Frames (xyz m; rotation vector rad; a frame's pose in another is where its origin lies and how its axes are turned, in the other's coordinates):
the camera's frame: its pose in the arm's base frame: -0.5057 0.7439 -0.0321 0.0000 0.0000 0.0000
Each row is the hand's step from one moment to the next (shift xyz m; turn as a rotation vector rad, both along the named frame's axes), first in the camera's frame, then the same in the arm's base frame.
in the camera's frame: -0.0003 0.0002 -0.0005 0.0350 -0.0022 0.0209
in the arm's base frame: -0.0003 0.0002 -0.0005 0.0350 -0.0022 0.0209
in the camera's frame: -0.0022 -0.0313 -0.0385 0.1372 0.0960 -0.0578
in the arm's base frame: -0.0022 -0.0313 -0.0385 0.1372 0.0960 -0.0578
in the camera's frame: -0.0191 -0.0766 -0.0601 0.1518 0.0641 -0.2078
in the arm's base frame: -0.0191 -0.0766 -0.0601 0.1518 0.0641 -0.2078
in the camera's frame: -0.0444 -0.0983 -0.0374 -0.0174 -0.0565 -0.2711
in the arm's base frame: -0.0444 -0.0983 -0.0374 -0.0174 -0.0565 -0.2711
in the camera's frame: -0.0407 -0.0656 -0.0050 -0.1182 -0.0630 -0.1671
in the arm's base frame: -0.0407 -0.0656 -0.0050 -0.1182 -0.0630 -0.1671
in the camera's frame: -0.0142 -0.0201 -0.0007 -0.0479 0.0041 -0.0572
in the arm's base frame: -0.0142 -0.0201 -0.0007 -0.0479 0.0041 -0.0572
